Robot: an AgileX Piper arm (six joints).
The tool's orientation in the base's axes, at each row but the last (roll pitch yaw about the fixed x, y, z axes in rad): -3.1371 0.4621 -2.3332; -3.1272 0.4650 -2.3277; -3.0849 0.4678 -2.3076; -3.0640 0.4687 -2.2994; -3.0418 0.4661 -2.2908; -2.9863 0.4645 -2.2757; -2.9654 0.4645 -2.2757; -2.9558 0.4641 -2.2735
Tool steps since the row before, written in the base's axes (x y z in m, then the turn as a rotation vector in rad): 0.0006 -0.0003 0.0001 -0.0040 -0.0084 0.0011; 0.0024 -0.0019 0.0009 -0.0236 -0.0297 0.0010; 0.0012 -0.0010 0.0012 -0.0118 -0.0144 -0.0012; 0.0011 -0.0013 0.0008 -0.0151 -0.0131 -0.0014; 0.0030 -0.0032 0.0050 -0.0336 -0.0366 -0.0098; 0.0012 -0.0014 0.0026 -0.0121 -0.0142 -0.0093; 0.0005 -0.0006 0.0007 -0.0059 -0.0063 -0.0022; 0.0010 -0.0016 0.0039 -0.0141 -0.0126 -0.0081
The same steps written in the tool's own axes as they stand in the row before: -0.0002 -0.0006 0.0000 0.0074 -0.0029 -0.0049; -0.0006 -0.0031 -0.0006 0.0333 -0.0035 -0.0178; -0.0006 -0.0016 -0.0010 0.0171 -0.0013 -0.0072; -0.0001 -0.0017 -0.0007 0.0183 0.0019 -0.0079; -0.0019 -0.0048 -0.0042 0.0488 -0.0002 -0.0136; -0.0009 -0.0022 -0.0021 0.0208 0.0000 0.0000; -0.0002 -0.0009 -0.0005 0.0087 0.0001 -0.0019; -0.0012 -0.0025 -0.0033 0.0204 0.0024 -0.0016
